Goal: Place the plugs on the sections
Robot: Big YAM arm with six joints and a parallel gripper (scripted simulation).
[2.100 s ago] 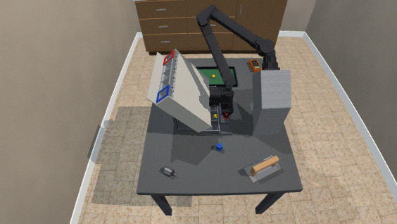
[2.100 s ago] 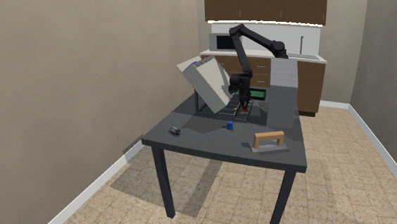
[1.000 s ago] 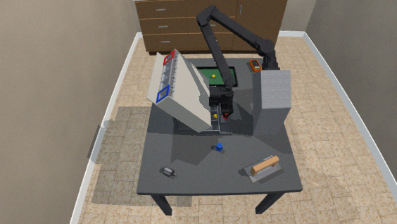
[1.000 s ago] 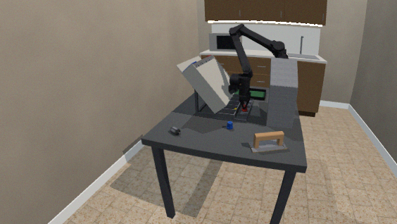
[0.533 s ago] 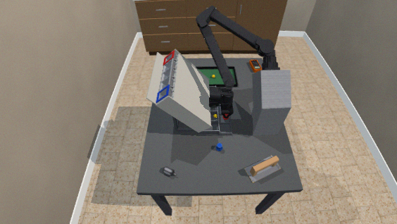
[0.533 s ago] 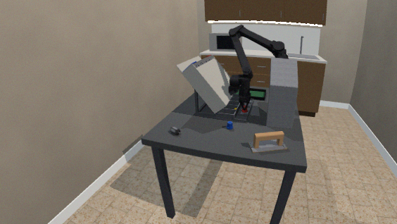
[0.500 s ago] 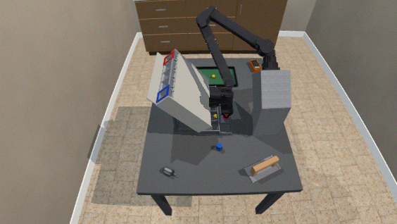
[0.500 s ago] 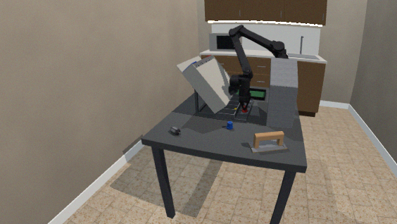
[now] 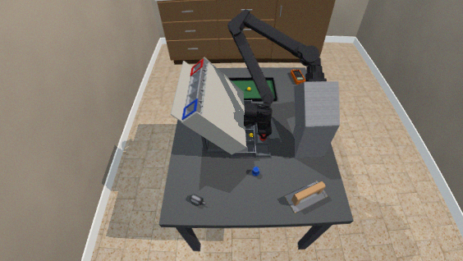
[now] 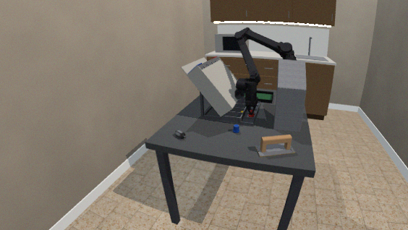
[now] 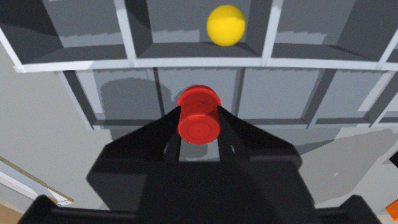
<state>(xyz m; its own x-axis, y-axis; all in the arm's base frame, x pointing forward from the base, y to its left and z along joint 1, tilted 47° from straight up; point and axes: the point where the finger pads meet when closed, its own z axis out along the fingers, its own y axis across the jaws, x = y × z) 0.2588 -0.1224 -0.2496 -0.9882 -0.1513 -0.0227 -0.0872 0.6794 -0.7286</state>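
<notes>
Now: the red plug 10 mm below my hand. The rest, counted from my hand: blue plug 210 mm to the left, 30 mm ahead, 20 mm below; then beige cover 200 mm ahead, 170 mm above, 60 mm to the right; then green marble tray 400 mm to the right, 110 mm ahead, 30 mm below.
</notes>
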